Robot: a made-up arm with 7 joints. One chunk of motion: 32 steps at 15 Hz.
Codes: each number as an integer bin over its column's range. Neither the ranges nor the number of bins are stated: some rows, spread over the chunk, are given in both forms.
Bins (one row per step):
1: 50 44 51 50 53 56 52
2: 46 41 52 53 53 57 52
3: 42 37 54 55 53 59 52
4: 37 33 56 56 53 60 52
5: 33 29 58 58 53 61 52
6: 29 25 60 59 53 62 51
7: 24 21 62 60 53 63 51
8: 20 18 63 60 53 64 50
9: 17 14 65 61 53 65 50
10: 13 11 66 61 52 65 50
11: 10 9 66 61 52 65 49
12: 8 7 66 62 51 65 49
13: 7 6 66 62 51 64 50
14: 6 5 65 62 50 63 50
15: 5 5 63 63 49 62 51
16: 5 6 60 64 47 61 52
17: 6 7 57 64 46 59 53
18: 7 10 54 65 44 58 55
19: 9 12 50 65 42 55 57
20: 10 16 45 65 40 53 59
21: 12 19 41 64 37 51 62
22: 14 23 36 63 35 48 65
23: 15 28 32 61 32 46 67
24: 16 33 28 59 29 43 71
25: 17 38 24 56 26 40 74
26: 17 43 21 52 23 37 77
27: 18 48 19 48 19 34 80
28: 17 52 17 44 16 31 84
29: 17 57 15 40 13 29 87
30: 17 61 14 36 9 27 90
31: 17 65 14 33 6 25 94
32: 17 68 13 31 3 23 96
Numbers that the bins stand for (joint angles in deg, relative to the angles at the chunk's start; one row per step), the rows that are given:
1: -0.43 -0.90 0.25 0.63 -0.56 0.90 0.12
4: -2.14 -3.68 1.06 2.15 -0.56 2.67 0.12
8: -4.38 -7.47 2.20 3.16 -0.56 4.45 -0.77
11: -5.69 -9.74 2.68 3.41 -1.40 4.90 -1.22
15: -6.35 -10.76 2.20 3.92 -3.92 3.56 -0.33
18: -6.09 -9.49 0.74 4.42 -8.11 1.79 1.45
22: -5.17 -6.20 -2.18 3.92 -15.66 -2.66 5.90
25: -4.77 -2.41 -4.12 2.15 -23.21 -6.22 9.91
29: -4.77 2.39 -5.58 -1.90 -34.11 -11.11 15.69
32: -4.77 5.17 -5.90 -4.17 -42.49 -13.78 19.70
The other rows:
2: -0.96 -1.65 0.42 1.39 -0.56 1.34 0.12
3: -1.48 -2.67 0.74 1.90 -0.56 2.23 0.12
5: -2.67 -4.69 1.39 2.65 -0.56 3.12 0.12
6: -3.19 -5.70 1.71 2.91 -0.56 3.56 -0.33
7: -3.85 -6.71 2.04 3.16 -0.56 4.01 -0.33
9: -4.77 -8.48 2.52 3.41 -0.56 4.90 -0.77
10: -5.30 -9.24 2.68 3.41 -1.40 4.90 -0.77
12: -5.96 -10.25 2.68 3.67 -2.24 4.90 -1.22
13: -6.09 -10.50 2.68 3.67 -2.24 4.45 -0.77
14: -6.22 -10.76 2.52 3.67 -3.08 4.01 -0.77
16: -6.35 -10.50 1.71 4.17 -5.60 3.12 0.12
17: -6.22 -10.25 1.23 4.17 -6.44 2.23 0.56
19: -5.83 -8.99 0.09 4.42 -9.79 0.45 2.34
20: -5.69 -7.97 -0.72 4.42 -11.47 -0.44 3.23
21: -5.43 -7.22 -1.37 4.17 -13.98 -1.33 4.57
23: -5.04 -4.94 -2.83 3.41 -18.18 -3.55 6.79
24: -4.90 -3.68 -3.47 2.91 -20.69 -4.89 8.57
26: -4.77 -1.15 -4.61 1.14 -25.72 -7.55 11.24
27: -4.64 0.12 -4.93 0.13 -29.08 -8.89 12.58
28: -4.77 1.13 -5.26 -0.89 -31.59 -10.22 14.36
30: -4.77 3.40 -5.74 -2.91 -37.46 -12.00 17.03
31: -4.77 4.41 -5.74 -3.67 -39.98 -12.89 18.81

